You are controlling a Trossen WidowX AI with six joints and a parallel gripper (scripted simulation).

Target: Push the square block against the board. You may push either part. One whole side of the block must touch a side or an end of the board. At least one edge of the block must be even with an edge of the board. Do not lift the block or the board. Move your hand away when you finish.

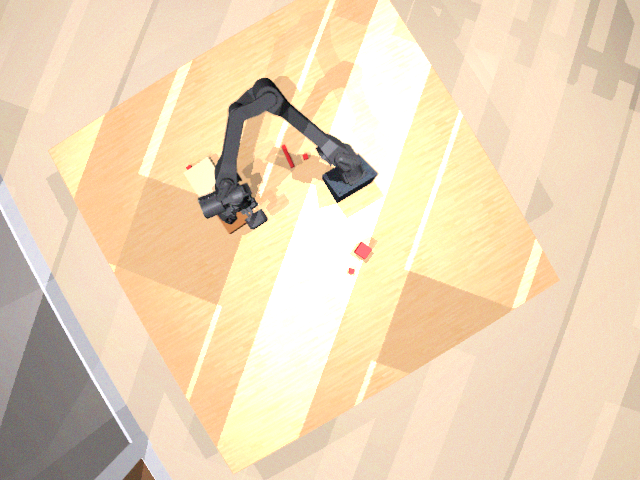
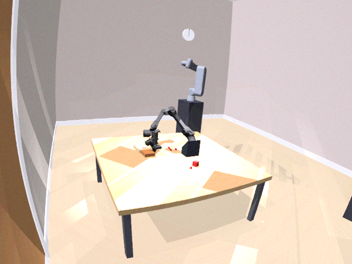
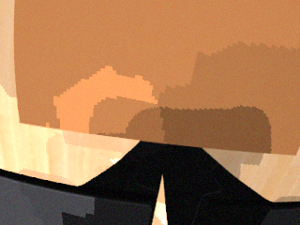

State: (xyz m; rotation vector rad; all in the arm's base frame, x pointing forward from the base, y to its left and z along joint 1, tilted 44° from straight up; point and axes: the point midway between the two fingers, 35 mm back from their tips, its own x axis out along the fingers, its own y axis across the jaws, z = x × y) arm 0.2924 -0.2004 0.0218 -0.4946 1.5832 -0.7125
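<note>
Now: gripper tip 6 cm short of the square block and 1 cm below it. The rest, counted from my gripper tip: red stick: 20 cm behind, 4 cm to the right; board: 6 cm ahead, 13 cm to the right, 1 cm above; red cube: 19 cm behind, 36 cm to the left, 1 cm above.
</note>
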